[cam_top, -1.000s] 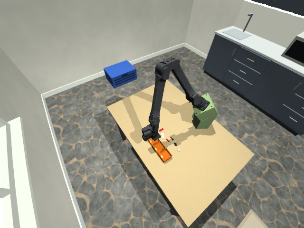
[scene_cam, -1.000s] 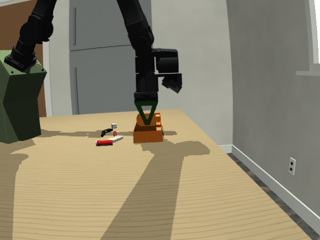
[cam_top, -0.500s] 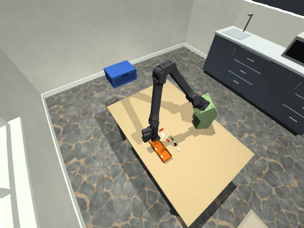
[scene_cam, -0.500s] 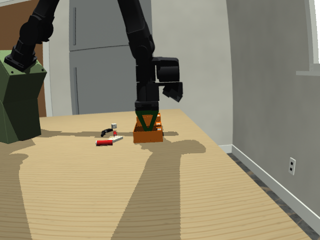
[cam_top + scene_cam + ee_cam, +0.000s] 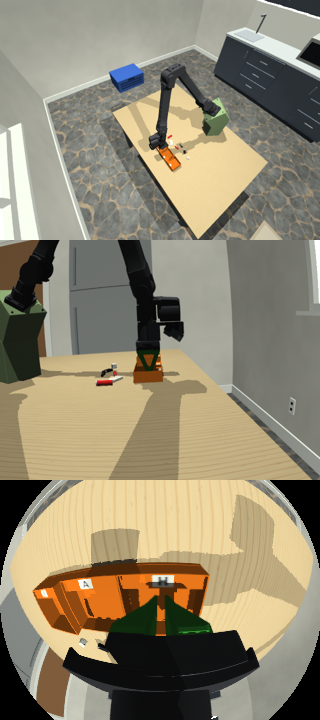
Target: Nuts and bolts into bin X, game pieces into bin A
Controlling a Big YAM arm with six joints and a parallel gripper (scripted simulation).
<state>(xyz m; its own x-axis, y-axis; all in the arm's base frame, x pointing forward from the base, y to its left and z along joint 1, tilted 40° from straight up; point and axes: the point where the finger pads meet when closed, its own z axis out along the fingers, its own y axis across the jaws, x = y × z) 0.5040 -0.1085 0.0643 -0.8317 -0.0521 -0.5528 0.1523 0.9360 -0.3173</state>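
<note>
The orange three-compartment bin tray is 8 cm to the left of my hand and 1 cm ahead of it. Also, from my hand: white domino 10 cm behind, 2 cm to the left, 2 cm below; black USB stick 15 cm to the left, 13 cm behind, 2 cm below; dark bolt 14 cm behind, 11 cm to the left, 2 cm below.
</note>
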